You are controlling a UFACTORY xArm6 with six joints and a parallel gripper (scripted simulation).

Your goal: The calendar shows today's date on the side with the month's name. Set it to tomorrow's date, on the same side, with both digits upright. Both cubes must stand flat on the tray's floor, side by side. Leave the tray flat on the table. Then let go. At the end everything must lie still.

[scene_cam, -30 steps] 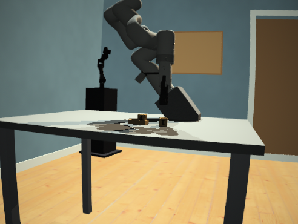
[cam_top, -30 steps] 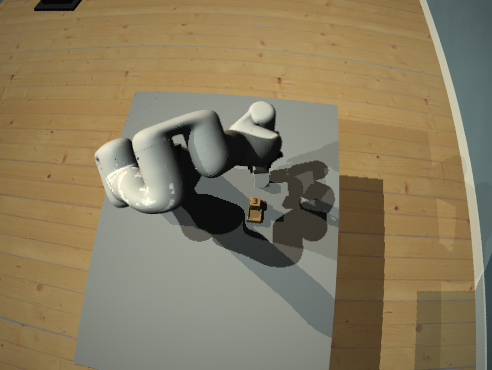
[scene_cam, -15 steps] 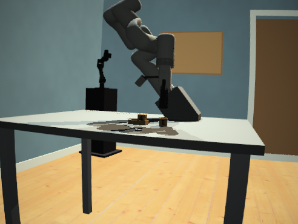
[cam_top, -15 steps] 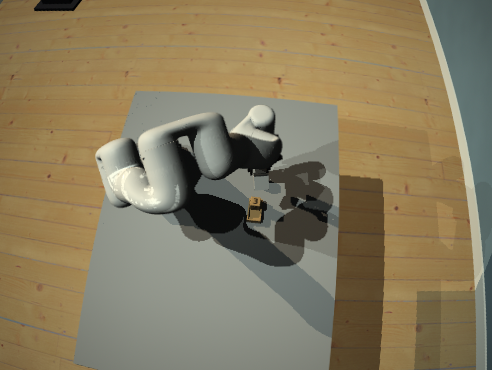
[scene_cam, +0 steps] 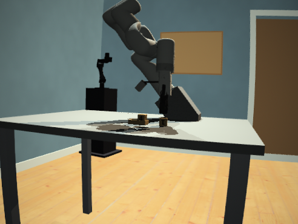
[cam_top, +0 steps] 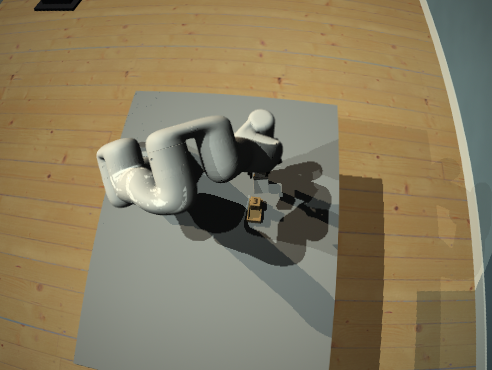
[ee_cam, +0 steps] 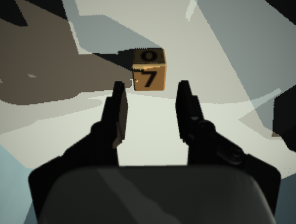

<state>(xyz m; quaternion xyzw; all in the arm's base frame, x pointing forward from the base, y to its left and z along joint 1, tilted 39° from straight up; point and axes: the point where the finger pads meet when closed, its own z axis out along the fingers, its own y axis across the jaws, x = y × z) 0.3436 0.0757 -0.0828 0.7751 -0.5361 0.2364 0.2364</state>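
Now: the wooden number cube 60 mm below my hand. From my hand the other things lie so: wooden calendar tray 10 mm ahead, 110 mm to the right, 60 mm below.
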